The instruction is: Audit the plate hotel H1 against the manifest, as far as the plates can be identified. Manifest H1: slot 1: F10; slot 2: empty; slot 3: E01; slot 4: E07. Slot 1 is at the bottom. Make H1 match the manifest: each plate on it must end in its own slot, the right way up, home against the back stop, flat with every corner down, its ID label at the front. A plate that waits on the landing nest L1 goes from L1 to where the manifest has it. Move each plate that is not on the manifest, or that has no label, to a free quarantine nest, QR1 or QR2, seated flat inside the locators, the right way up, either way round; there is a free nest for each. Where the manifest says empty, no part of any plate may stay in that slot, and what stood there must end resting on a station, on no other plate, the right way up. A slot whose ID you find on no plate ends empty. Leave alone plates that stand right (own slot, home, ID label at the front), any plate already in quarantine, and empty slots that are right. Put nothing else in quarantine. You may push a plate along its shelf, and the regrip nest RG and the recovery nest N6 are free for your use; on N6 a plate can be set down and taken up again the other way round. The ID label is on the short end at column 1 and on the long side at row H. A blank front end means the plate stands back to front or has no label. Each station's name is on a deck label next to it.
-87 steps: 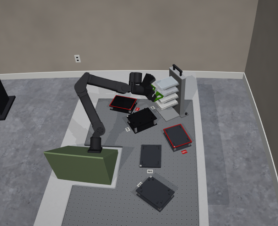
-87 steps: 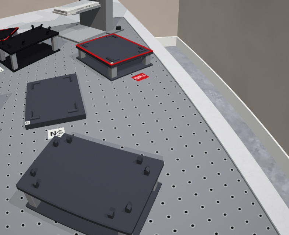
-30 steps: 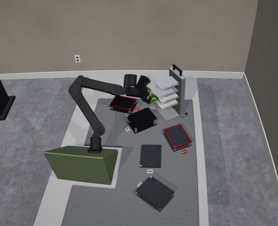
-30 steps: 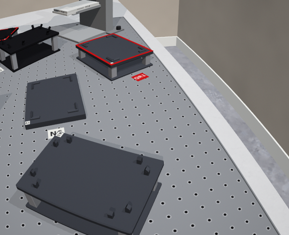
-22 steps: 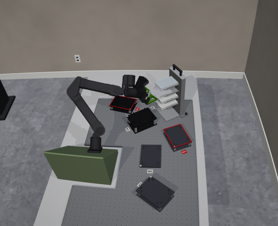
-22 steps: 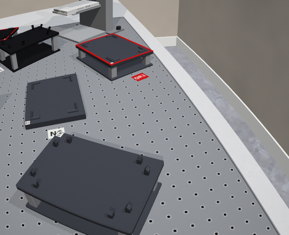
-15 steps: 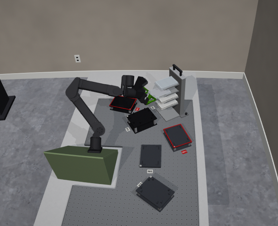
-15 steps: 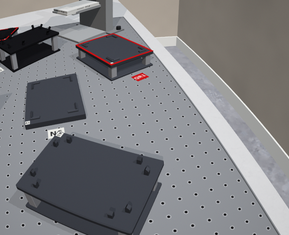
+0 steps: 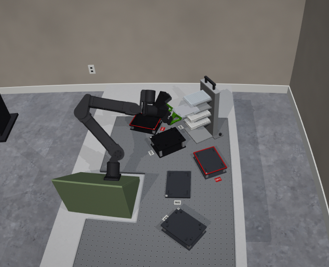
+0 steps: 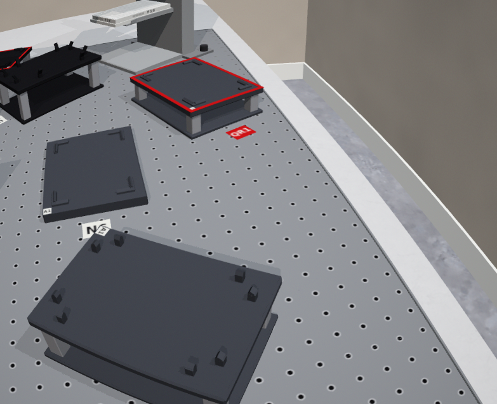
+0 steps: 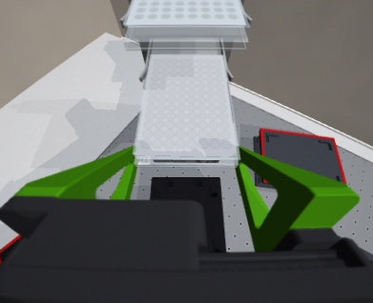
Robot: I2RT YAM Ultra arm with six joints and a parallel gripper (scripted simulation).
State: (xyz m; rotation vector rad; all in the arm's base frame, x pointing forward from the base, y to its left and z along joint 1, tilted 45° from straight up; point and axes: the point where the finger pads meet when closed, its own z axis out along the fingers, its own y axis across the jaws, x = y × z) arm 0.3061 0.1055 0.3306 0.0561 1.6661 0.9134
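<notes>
Now: hand 50 mm short of the clear well plate and 20 mm to the right of it. Also, from my hand: plate hotel H1 (190 mm ahead, 90 mm to the left, 50 mm below); H1 deck label (210 mm below, 120 mm to the left, 30 mm ahead); black regrip nest RG (150 mm below, 60 mm behind, 30 mm to the right).
</notes>
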